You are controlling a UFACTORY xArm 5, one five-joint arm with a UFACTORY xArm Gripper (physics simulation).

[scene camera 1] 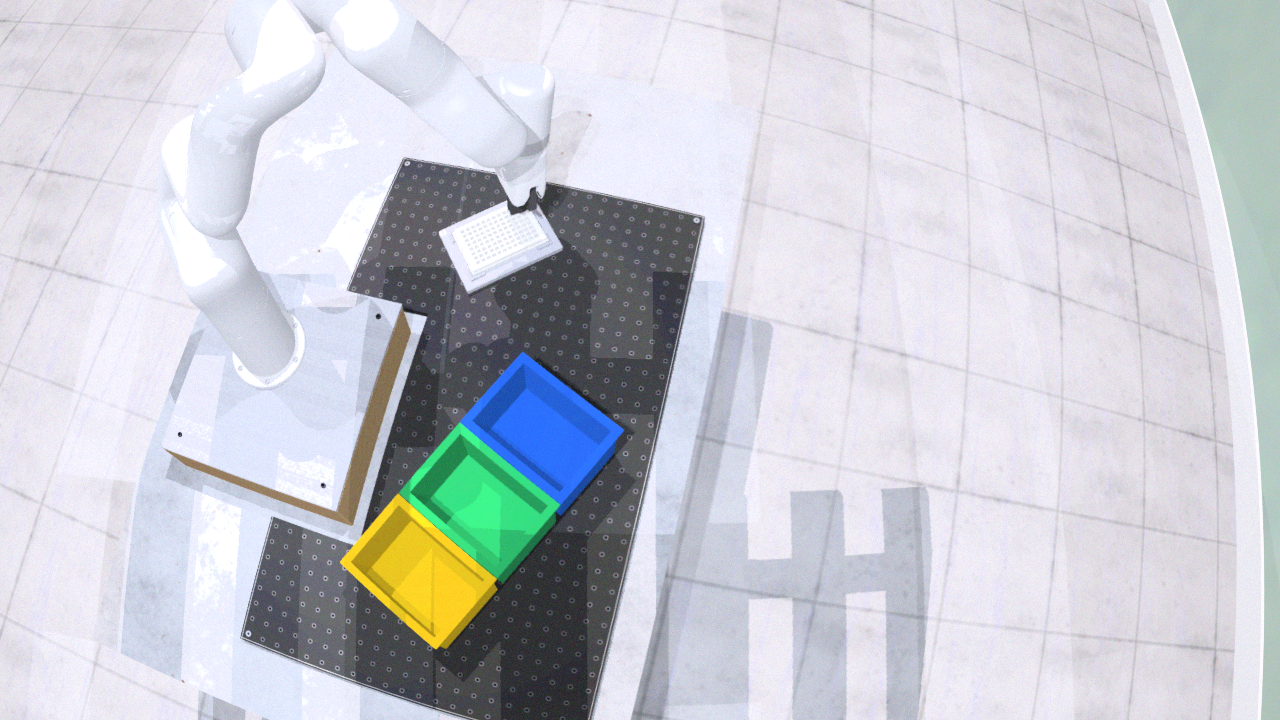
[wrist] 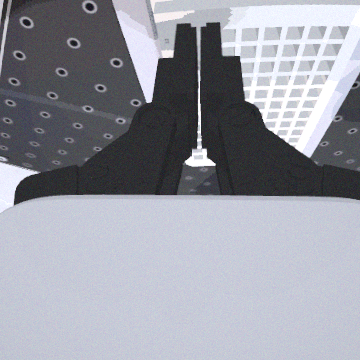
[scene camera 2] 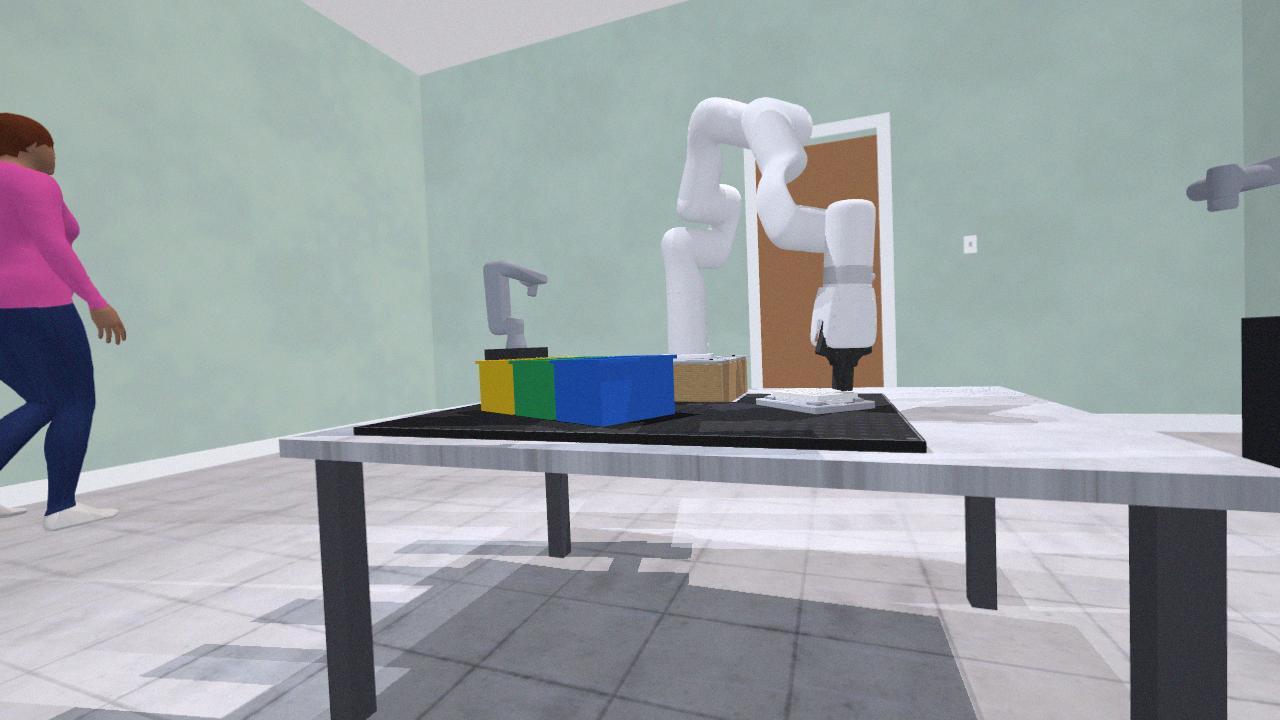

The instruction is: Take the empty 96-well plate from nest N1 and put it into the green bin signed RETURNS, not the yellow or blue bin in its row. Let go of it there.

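Frame: origin at the arm's base, x up, y ahead, z left, level; millimetres.
Where they show: gripper, fingertip midpoint: (scene camera 1: pixel 518 208) (wrist: pixel 199 54) (scene camera 2: pixel 842 390); arm's base, link origin: (scene camera 1: pixel 269 349) (scene camera 2: pixel 687 358).
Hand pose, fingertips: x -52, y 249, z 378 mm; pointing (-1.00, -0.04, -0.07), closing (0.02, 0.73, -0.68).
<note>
Each offset is from my fingertips to the centre of the thing. Level surfaces: height alone.
The white 96-well plate @[dy -10, dx -11, dz -50 mm] (scene camera 1: pixel 501 236) (scene camera 2: pixel 810 393) (wrist: pixel 290 14) sits flat in a pale nest @[dy -10, dx -21, dz -51 mm] (scene camera 1: pixel 510 266) (scene camera 2: pixel 816 408) on the dark mat; no nest label is legible. My gripper (scene camera 1: pixel 522 208) (scene camera 2: pixel 842 387) (wrist: pixel 199 54) is shut with nothing between its fingers. Its tips are at the plate's far edge in scene camera 1; whether they touch it I cannot tell. The green bin @[dy +138, dx +20, dz -457 mm] (scene camera 1: pixel 483 505) (scene camera 2: pixel 533 390) stands between the blue bin (scene camera 1: pixel 546 429) (scene camera 2: pixel 617 390) and the yellow bin (scene camera 1: pixel 420 573) (scene camera 2: pixel 496 389). The green bin shows no plate inside. Its sign is not visible.
The perforated dark mat @[dx -30 mm] (scene camera 1: pixel 626 255) (scene camera 2: pixel 716 432) lies under the nest and bins. The arm's base box (scene camera 1: pixel 286 411) (scene camera 2: pixel 707 382) stands beside the mat, close to the bin row. A person in pink (scene camera 2: pixel 31 241) stands beyond the table at left in scene camera 2.
</note>
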